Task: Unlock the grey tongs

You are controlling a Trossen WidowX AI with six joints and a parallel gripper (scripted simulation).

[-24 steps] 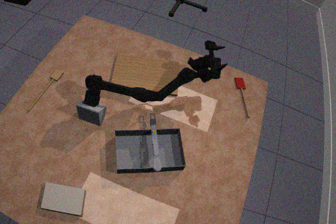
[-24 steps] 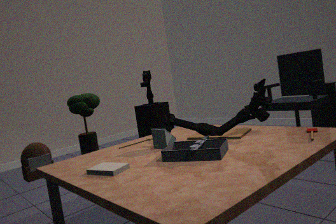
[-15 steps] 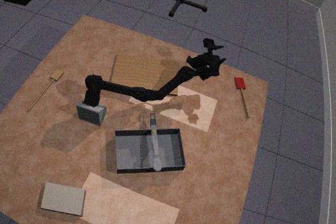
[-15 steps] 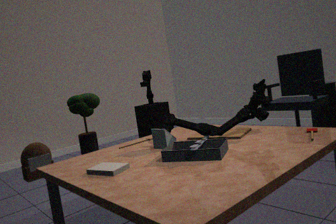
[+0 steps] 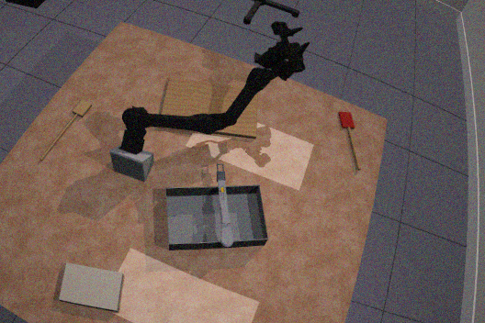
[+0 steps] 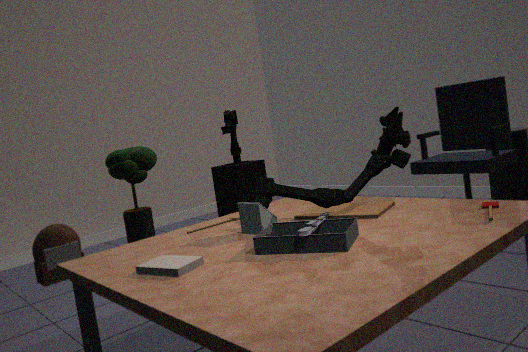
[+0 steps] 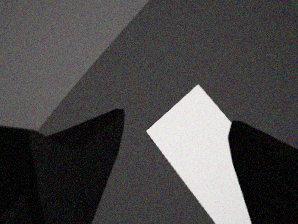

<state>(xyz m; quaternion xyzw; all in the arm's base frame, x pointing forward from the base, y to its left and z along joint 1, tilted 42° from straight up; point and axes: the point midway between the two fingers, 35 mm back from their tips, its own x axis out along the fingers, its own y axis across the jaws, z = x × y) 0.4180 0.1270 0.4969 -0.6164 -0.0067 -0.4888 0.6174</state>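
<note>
Right now my gripper tip is 100 mm past the yellow lock piece, 450 mm to the left of it and 330 mm above it. Round my gripper tip: roasting tin (100 mm behind, 530 mm to the right, 370 mm below); red spatula (300 mm ahead, 390 mm below); wooden board (260 mm behind, 90 mm to the right, 390 mm below).
</note>
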